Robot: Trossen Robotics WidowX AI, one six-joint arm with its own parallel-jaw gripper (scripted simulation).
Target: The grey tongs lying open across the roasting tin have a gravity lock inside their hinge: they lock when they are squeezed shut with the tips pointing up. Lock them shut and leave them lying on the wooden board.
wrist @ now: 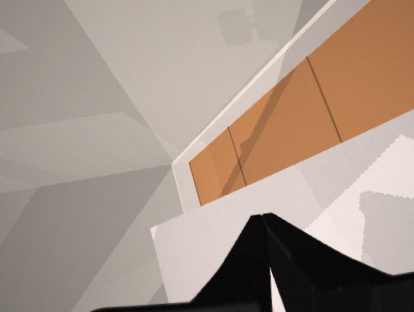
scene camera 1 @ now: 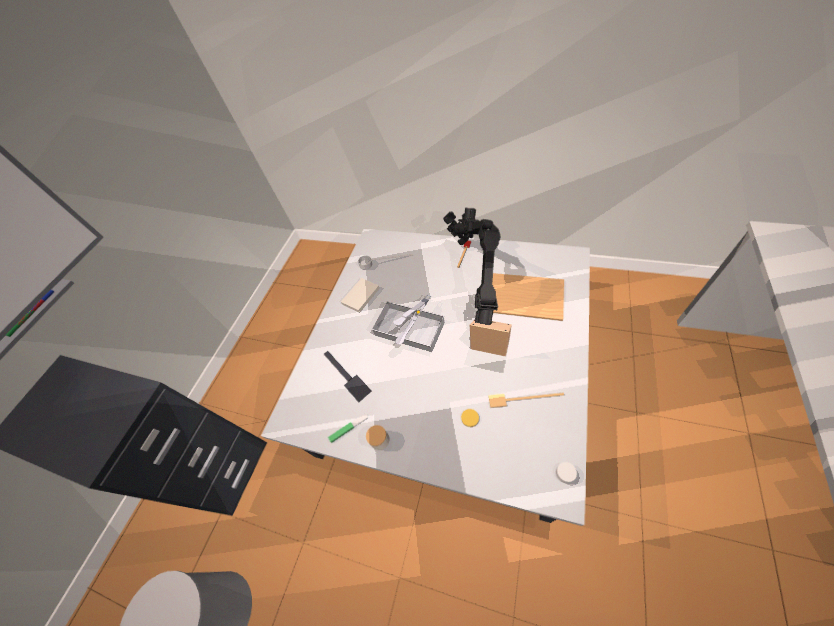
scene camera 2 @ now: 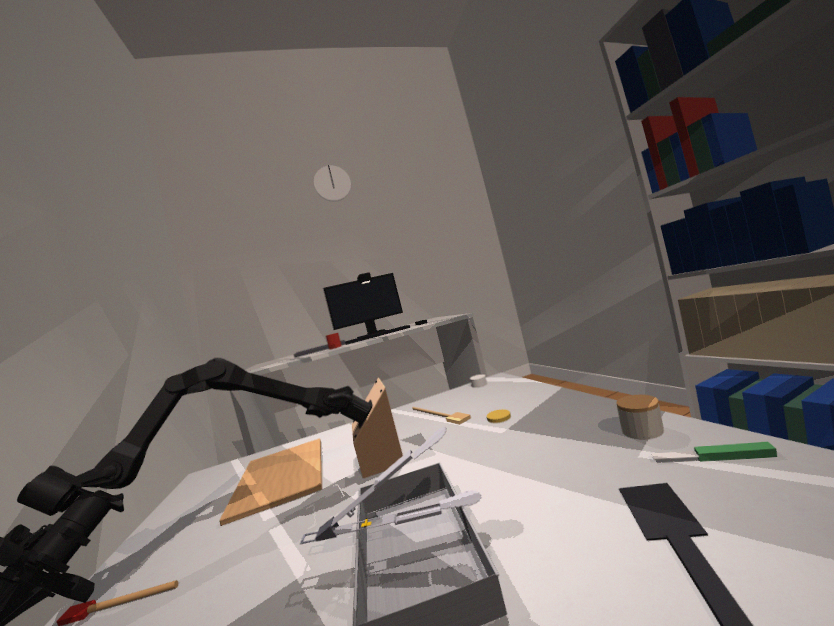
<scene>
same spot on roasting tin: [scene camera 1: 424, 333] = [scene camera 2: 412, 521]
same spot on wooden board: [scene camera 2: 269, 481] = [scene camera 1: 514, 290]
</scene>
